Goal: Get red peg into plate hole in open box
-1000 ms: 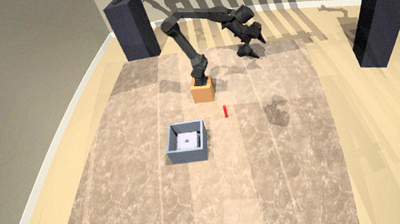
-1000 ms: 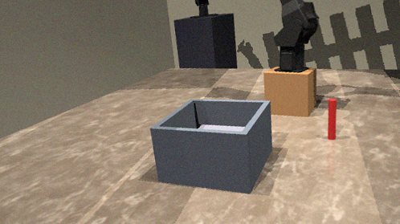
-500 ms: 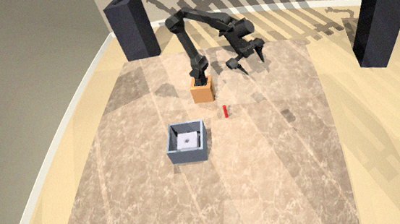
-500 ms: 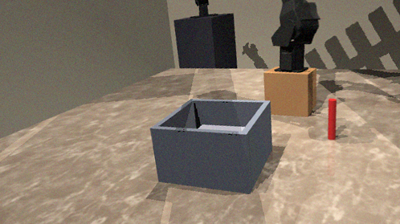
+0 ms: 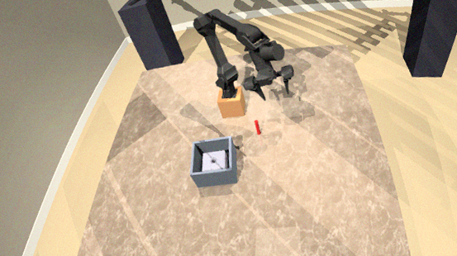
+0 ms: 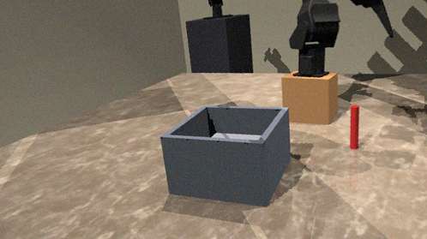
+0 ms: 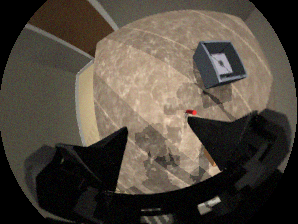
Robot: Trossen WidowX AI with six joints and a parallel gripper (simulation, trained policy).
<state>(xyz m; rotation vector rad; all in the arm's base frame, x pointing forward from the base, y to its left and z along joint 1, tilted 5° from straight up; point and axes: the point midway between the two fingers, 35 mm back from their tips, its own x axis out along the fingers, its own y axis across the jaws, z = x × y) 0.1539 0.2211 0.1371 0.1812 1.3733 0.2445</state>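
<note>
Now: the red peg 170 mm below my gripper tip and 100 mm to the right of it. The rest, counted from my gripper tip: blue-grey box (250 mm to the right, 180 mm below, 180 mm ahead).
</note>
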